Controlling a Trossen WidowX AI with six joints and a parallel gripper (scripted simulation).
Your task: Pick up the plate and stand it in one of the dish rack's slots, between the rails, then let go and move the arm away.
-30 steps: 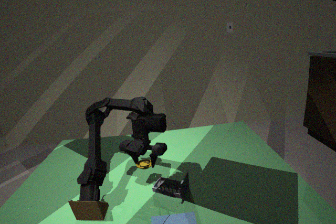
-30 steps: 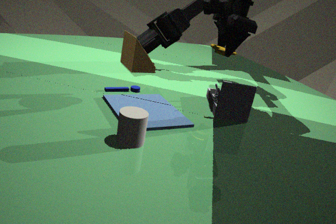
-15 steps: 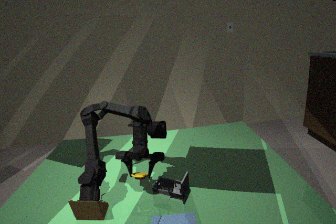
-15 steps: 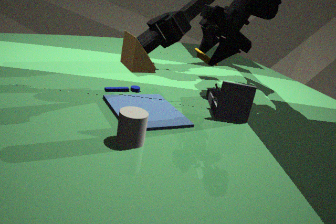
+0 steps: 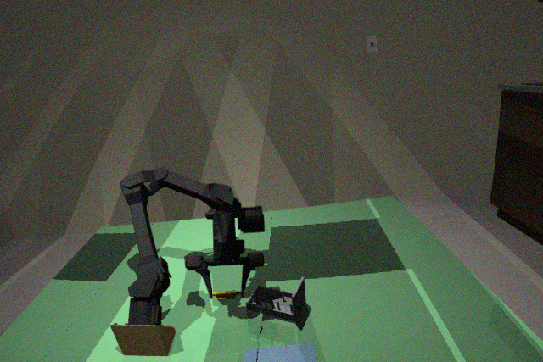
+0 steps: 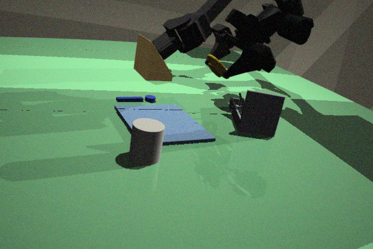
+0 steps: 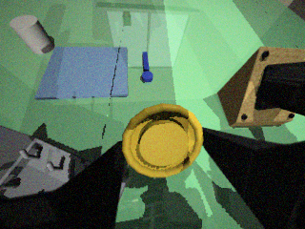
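My gripper tip is 110 mm short of the dish rack, 50 mm above it and 30 mm to the right of it. Round my gripper tip: yellow plate (10 mm to the left, 10 mm above); light blue mat (170 mm to the right, 110 mm ahead, 70 mm below).
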